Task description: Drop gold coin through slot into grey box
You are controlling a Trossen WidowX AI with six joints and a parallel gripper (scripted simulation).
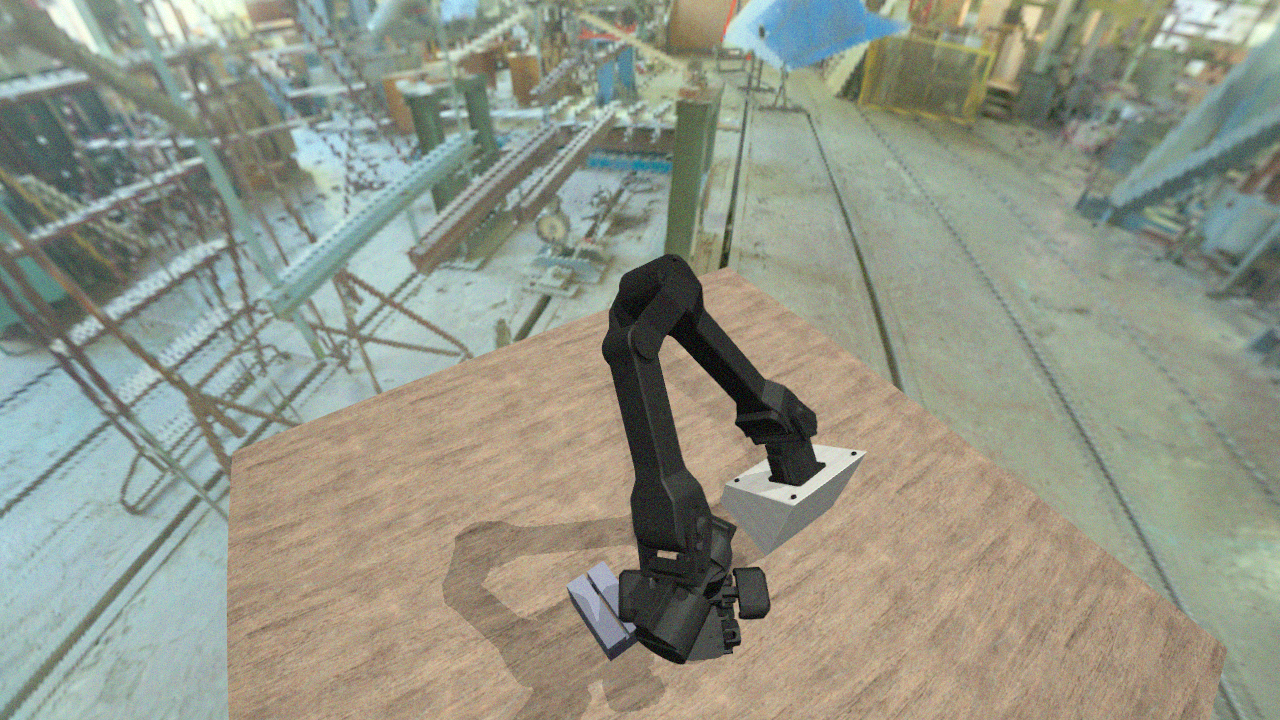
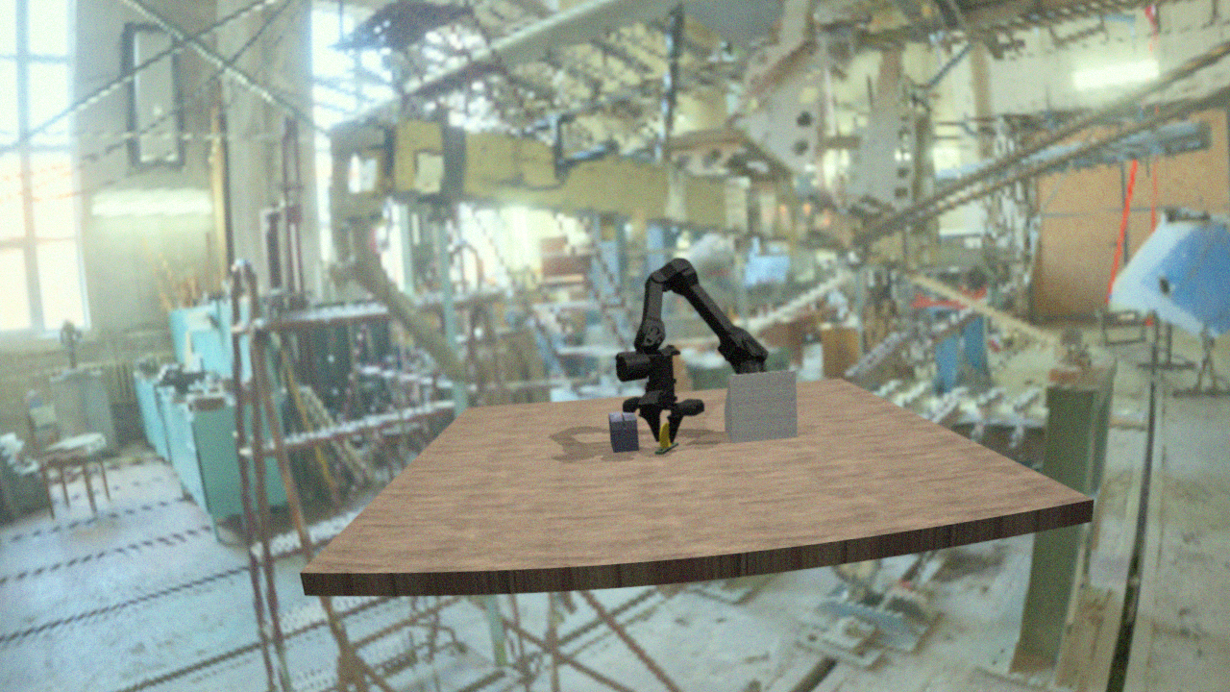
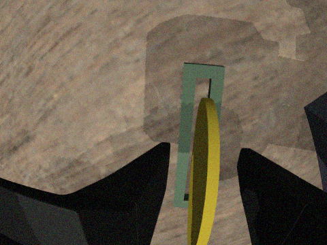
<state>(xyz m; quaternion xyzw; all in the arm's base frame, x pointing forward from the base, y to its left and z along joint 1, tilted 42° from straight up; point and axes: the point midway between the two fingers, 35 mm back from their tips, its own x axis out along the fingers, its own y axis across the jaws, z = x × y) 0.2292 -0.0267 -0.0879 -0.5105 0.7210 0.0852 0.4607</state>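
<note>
Right now the gold coin is 1 cm above my gripper tip.
</note>
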